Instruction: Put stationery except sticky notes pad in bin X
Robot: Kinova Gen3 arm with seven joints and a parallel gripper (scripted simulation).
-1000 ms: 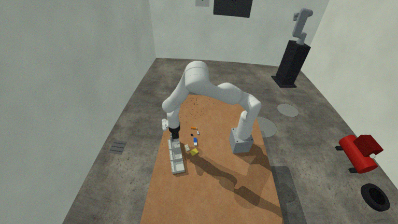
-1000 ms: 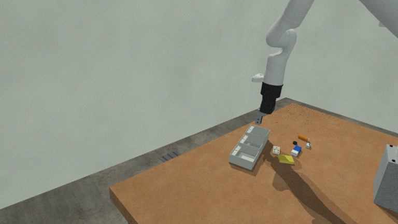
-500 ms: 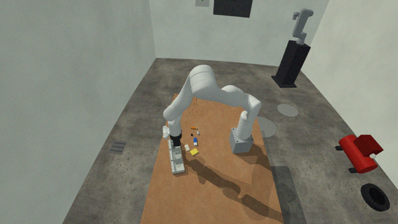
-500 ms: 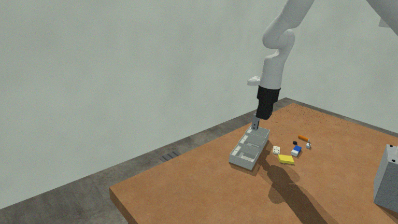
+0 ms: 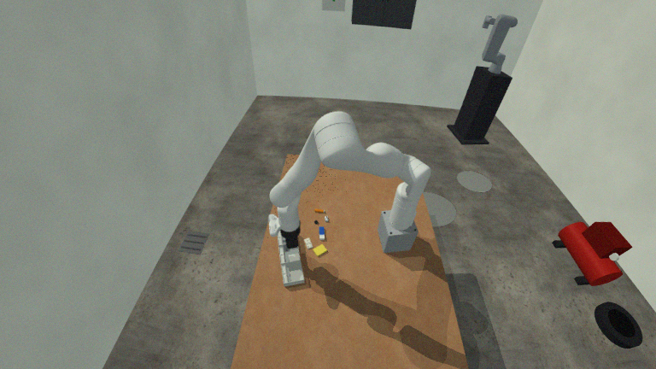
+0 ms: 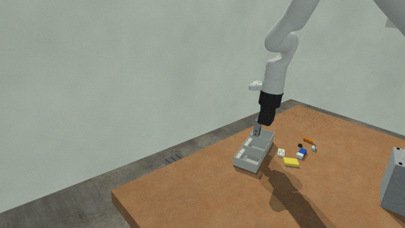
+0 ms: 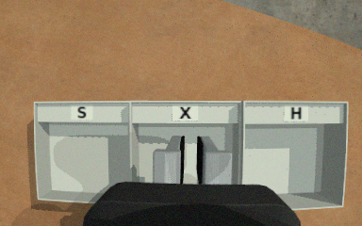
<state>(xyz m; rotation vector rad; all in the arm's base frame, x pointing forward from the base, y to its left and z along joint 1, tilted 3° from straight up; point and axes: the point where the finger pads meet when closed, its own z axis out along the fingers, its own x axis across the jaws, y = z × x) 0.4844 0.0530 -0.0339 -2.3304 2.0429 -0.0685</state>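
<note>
Now: the grey three-compartment bin 1 cm behind my hand and 6 cm below it. Also, from my hand: sticky notes: 14 cm behind, 2 cm to the right, 8 cm below; then white domino: 9 cm behind, 6 cm to the right, 8 cm below; then eraser: 15 cm behind, 10 cm to the right, 8 cm below.
</note>
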